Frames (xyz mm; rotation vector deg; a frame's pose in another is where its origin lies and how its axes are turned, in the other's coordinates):
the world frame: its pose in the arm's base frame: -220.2 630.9 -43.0 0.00 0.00 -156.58
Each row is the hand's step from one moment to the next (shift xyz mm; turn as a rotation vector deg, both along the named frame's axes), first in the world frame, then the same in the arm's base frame.
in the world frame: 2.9 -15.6 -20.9 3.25 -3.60 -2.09
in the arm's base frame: -8.9 13.2 -20.9 -4.41 2.01 -2.09
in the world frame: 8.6 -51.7 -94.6 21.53 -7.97 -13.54
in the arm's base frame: -28.4 44.0 -94.6 -22.92 -1.24 -13.54
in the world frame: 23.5 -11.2 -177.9 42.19 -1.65 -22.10
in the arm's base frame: -26.0 0.9 -177.9 -39.37 -15.26 -22.10
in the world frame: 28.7 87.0 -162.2 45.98 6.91 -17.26
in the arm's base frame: 8.2 -91.2 -162.2 -39.45 -24.62 -17.26
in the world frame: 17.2 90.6 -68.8 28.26 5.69 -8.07
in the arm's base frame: 20.2 -90.0 -68.8 -23.67 -16.45 -8.07
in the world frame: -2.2 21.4 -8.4 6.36 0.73 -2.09
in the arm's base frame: 10.5 -18.8 -8.4 -5.55 -3.20 -2.09
